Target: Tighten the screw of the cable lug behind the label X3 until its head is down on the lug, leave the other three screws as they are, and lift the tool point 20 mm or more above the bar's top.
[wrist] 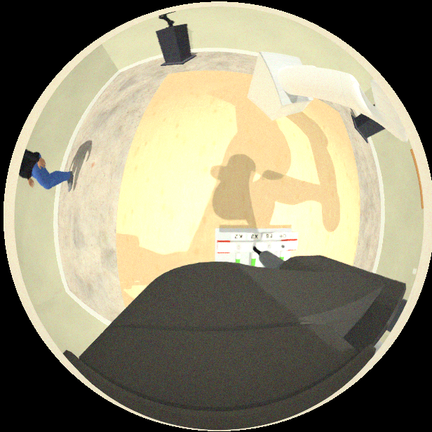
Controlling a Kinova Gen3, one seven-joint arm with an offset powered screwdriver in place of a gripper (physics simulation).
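Note:
The white terminal bar [224, 247] lies on the table below the middle of the wrist view, with its labels upside down. The label X3 [254, 236] is second from the left in the row. My screwdriver [256, 249] reaches in from the lower right, its dark tip in line with X3, at that label's screw place. The tip hides the X3 screw, so its head height and any contact cannot be told. Small screw spots show behind the neighbouring labels, one at the left [238, 247] and two at the right [269, 246] [283, 246]. The tool has no fingers.
The dark tool housing [215, 340] covers the lower part of the view. The pale table [165, 175] carries the arm's shadow. The white robot base and arm [325, 82] stand at the upper right. A dark pedestal [174, 45] and a person [50, 178] are beyond the table.

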